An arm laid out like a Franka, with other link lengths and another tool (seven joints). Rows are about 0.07 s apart.
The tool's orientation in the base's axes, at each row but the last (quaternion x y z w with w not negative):
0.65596 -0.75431 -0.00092 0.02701
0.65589 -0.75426 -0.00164 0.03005
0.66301 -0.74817 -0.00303 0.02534
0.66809 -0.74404 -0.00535 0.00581
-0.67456 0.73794 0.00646 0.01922
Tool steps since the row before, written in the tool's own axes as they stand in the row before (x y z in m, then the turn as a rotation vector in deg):
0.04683 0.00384 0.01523 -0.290 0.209 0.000
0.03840 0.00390 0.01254 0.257 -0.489 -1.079
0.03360 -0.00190 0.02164 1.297 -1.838 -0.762
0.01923 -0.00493 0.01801 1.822 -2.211 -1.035
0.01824 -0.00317 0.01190 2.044 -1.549 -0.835
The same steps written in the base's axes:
-0.01090 -0.04633 -0.01321 -0.167 0.316 -0.004
-0.00975 -0.03792 -0.01070 0.500 -0.283 1.068
-0.00304 -0.03420 -0.02055 1.700 -1.487 0.735
0.00255 -0.01964 -0.01806 2.019 -2.049 1.003
0.00176 -0.01802 -0.01251 1.344 -2.203 0.784

